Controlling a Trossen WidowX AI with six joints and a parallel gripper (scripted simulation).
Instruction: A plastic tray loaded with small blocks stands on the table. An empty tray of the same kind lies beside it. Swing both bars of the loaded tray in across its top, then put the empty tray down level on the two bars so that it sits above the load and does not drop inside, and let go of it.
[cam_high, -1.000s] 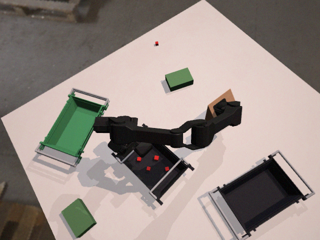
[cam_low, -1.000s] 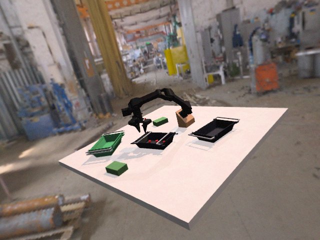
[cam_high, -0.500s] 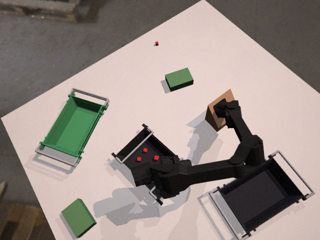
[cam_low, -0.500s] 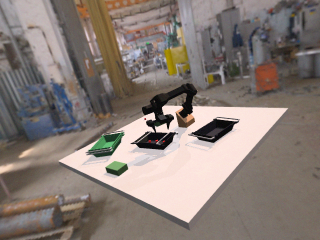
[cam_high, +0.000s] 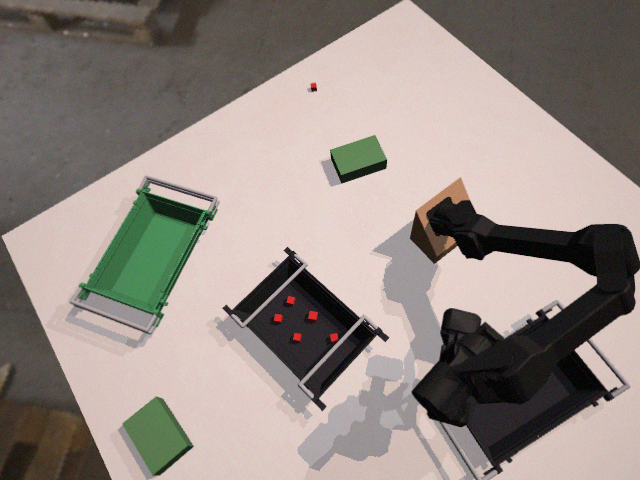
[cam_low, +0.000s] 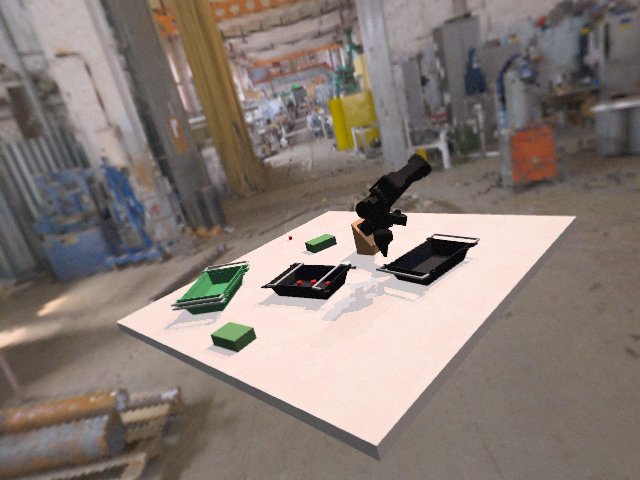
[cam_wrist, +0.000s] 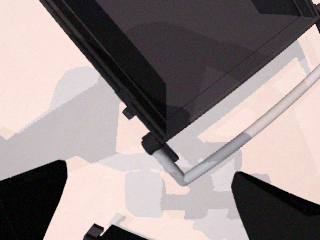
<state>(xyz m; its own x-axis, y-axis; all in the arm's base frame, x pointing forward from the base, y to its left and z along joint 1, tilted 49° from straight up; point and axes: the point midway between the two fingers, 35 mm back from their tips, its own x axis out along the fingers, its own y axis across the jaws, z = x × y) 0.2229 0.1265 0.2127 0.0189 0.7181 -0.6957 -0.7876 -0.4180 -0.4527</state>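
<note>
Now: the black tray 11 cm behind my gripper tip, 10 cm to the left of it and 6 cm below it.
</note>
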